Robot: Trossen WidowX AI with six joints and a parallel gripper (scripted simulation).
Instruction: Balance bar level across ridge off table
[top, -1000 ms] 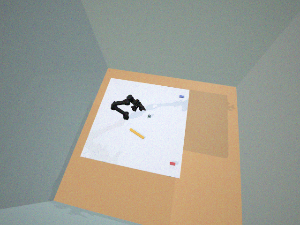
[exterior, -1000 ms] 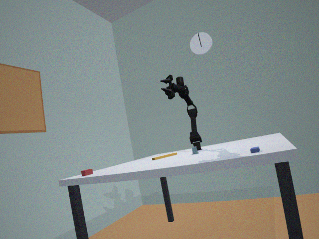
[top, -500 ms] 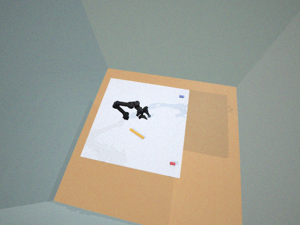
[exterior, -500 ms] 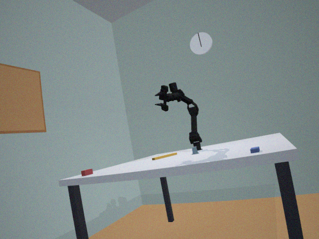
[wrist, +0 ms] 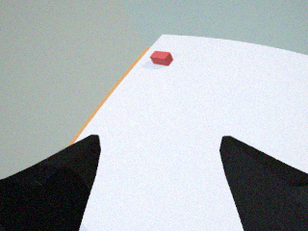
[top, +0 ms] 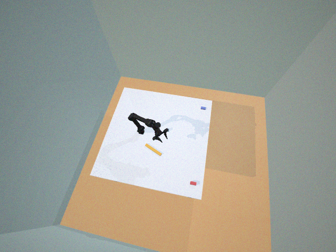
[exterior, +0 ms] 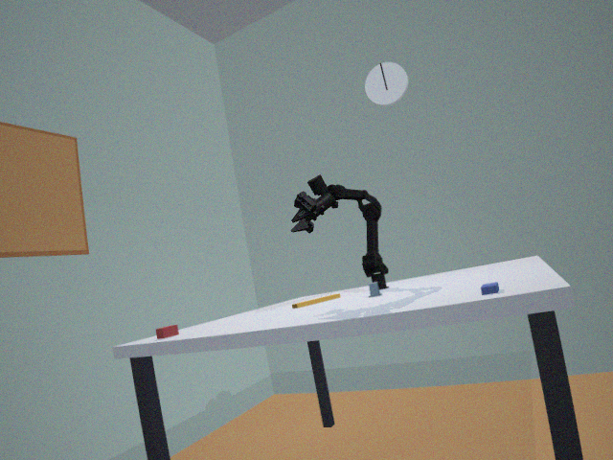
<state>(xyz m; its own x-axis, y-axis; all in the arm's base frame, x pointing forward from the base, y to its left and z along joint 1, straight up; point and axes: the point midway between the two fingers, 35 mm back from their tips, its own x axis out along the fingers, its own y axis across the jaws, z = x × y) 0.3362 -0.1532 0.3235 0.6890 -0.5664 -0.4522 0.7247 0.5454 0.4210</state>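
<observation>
My gripper tip is now 300 mm above the bar, 150 mm past it and 30 mm to the left of it. Also, from my gripper tip: blue block (670 mm to the left, 380 mm ahead, 300 mm below); red block (380 mm ahead, 330 mm to the right, 290 mm below).
</observation>
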